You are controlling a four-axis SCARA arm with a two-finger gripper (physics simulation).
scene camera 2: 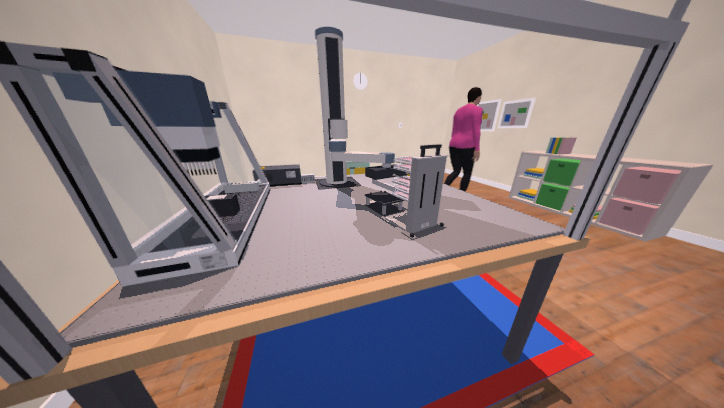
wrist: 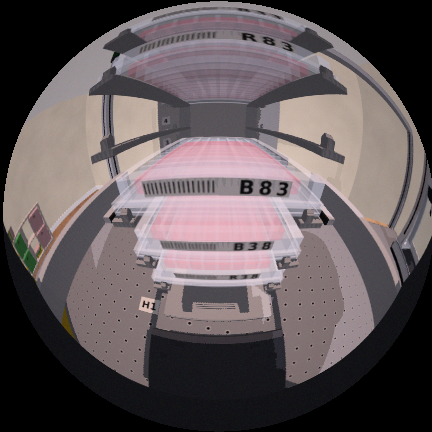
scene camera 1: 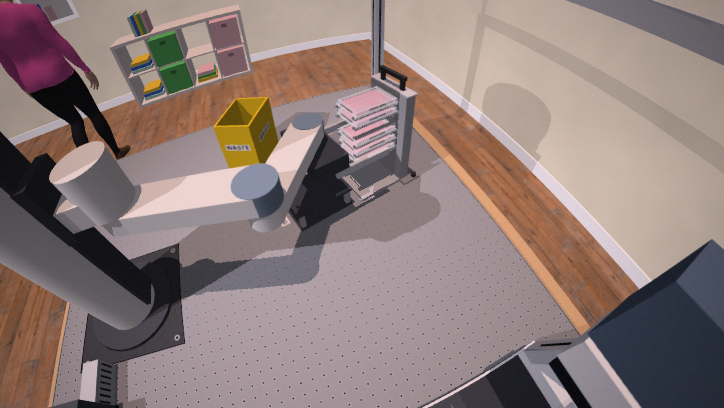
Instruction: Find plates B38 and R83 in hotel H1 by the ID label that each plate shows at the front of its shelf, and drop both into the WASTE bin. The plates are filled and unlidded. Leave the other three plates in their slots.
Scene:
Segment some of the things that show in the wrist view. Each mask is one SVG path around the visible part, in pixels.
My gripper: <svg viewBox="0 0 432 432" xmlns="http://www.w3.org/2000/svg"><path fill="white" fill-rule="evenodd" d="M3 224L7 262L19 300L34 329L59 362L92 391L126 411L158 423L203 431L245 430L279 423L309 412L348 389L378 362L403 329L422 290L432 252L431 235L422 256L400 287L393 263L371 225L339 190L318 173L311 172L325 183L320 196L323 207L319 217L324 225L333 225L359 270L368 294L374 328L342 359L319 374L296 385L272 393L247 398L200 399L159 391L121 375L91 355L61 325L66 297L76 270L104 223L112 223L111 220L115 216L111 206L111 202L119 195L115 178L124 171L119 172L99 188L69 219L50 247L39 271L36 283L16 254Z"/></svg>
A plate R83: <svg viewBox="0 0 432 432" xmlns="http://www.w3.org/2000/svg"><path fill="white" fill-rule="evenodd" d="M111 66L115 66L115 74L151 84L189 104L208 102L248 104L281 85L319 73L318 67L320 64L331 70L327 60L294 43L265 34L231 29L194 30L160 37L116 56Z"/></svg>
A plate B38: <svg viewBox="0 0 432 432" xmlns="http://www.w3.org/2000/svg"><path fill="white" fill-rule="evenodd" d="M134 229L138 240L133 251L137 257L143 258L143 255L149 255L152 259L182 262L260 262L281 260L284 256L290 256L290 259L297 258L301 252L299 244L303 239L303 235L292 216L142 215Z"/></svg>

